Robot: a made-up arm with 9 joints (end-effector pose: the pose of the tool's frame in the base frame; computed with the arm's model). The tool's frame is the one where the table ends. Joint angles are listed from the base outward.
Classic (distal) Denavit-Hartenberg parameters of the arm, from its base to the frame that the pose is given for. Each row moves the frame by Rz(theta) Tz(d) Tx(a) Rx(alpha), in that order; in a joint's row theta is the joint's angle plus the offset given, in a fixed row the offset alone. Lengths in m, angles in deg.
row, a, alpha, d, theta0
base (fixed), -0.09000, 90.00, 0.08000, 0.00
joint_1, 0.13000, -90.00, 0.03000, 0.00
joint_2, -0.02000, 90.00, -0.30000, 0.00
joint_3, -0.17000, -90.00, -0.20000, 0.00
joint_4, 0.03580, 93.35, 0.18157, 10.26
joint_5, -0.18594, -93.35, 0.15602, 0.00
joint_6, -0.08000, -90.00, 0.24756, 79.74
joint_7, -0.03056, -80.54, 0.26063, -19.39
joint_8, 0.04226, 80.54, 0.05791, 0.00
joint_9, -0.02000, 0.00, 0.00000, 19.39
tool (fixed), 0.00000, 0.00, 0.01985, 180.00
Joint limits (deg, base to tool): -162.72..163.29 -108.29..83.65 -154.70..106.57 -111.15..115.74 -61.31..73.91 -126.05..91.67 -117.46..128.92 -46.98..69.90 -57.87..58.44
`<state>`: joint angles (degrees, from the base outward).
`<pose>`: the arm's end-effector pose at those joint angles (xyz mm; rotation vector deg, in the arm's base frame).
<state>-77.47 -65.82 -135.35 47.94 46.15 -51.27 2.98 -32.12 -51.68</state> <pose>-49.4 -327.6 -115.8 71.26 44.76 95.10</pose>
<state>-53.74 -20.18 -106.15 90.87 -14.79 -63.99 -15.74 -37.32 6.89</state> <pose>73.1 -251.0 -487.6 -0.71 73.05 -136.51</pose>
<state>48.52 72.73 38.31 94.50 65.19 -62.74 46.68 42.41 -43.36</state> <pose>390.0 -173.3 -101.1 131.95 9.65 -4.46</pose>
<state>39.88 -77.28 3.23 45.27 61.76 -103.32 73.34 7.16 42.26</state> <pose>135.5 442.3 21.3 23.40 66.50 162.51</pose>
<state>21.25 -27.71 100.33 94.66 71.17 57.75 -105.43 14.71 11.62</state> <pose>25.8 -72.0 101.2 15.88 -15.44 38.08</pose>
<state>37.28 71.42 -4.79 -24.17 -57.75 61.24 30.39 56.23 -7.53</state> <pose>4.0 -283.1 427.9 35.55 -57.64 7.48</pose>
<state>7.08 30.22 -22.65 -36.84 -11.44 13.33 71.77 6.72 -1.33</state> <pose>-424.2 -158.0 431.4 4.66 -70.85 -6.19</pose>
